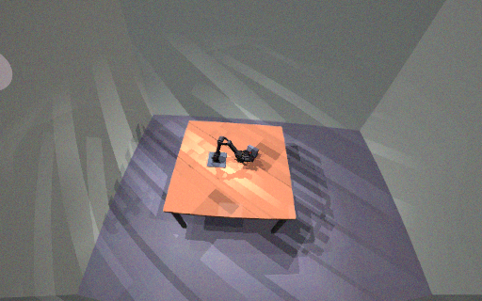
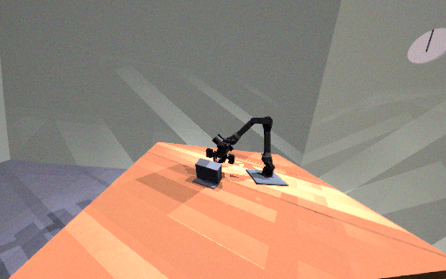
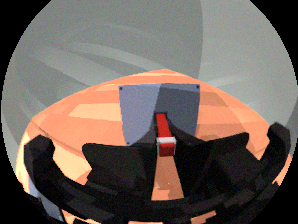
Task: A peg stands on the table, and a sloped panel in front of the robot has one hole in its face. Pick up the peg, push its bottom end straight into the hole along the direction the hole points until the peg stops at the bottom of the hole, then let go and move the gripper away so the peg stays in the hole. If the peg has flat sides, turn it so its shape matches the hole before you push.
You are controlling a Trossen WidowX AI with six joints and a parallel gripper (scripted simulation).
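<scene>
Right now my gripper tip is 4 cm short of the panel, 5 cm to the right of it and 3 cm above it. Round my gripper tip: red peg: 1 cm behind, 1 cm to the right, 1 cm above.
</scene>
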